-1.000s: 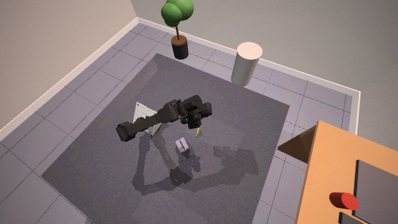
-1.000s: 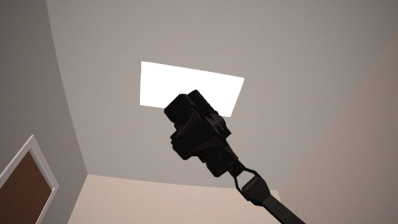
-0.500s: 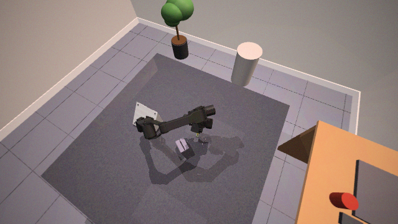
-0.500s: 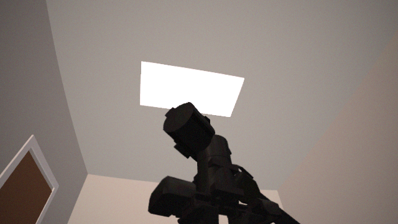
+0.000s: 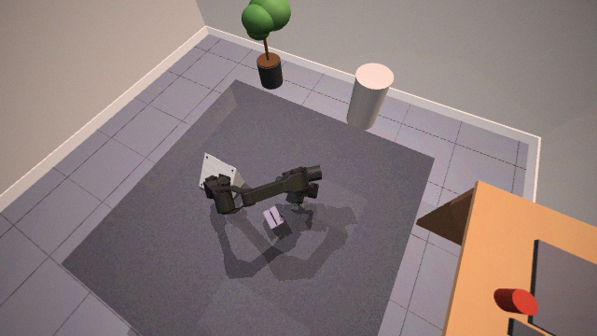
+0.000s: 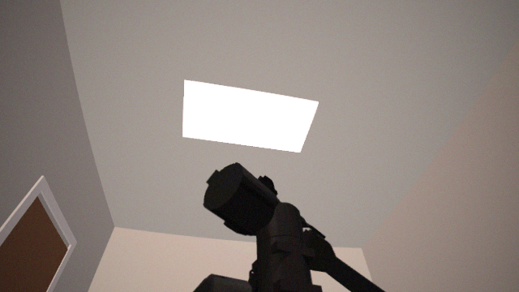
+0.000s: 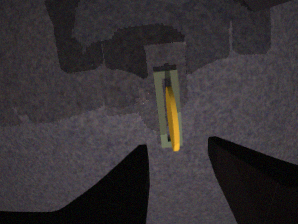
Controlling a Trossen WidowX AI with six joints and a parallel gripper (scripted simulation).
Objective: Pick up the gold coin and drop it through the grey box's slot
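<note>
The gold coin lies 4 cm below my gripper tip.
</note>
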